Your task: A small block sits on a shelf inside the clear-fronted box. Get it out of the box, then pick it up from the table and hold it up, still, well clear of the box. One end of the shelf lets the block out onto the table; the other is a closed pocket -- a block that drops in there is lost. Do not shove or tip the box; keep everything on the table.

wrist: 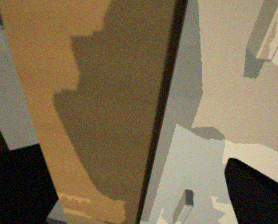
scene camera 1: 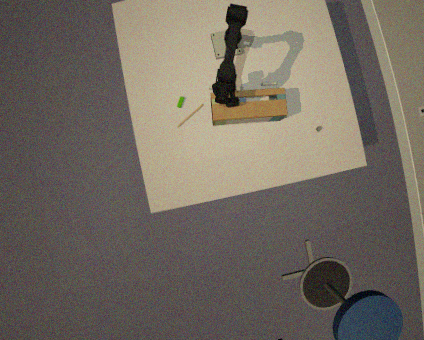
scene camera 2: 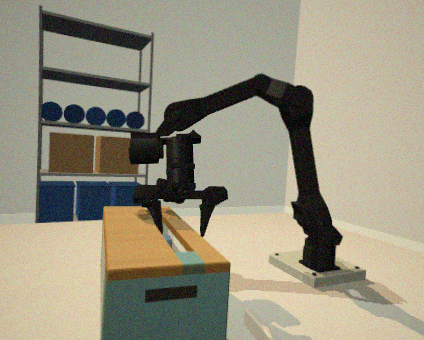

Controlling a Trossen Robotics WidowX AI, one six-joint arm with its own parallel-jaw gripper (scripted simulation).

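My gripper is visible to me, and the wrist view shows it as well. I can also see a box.
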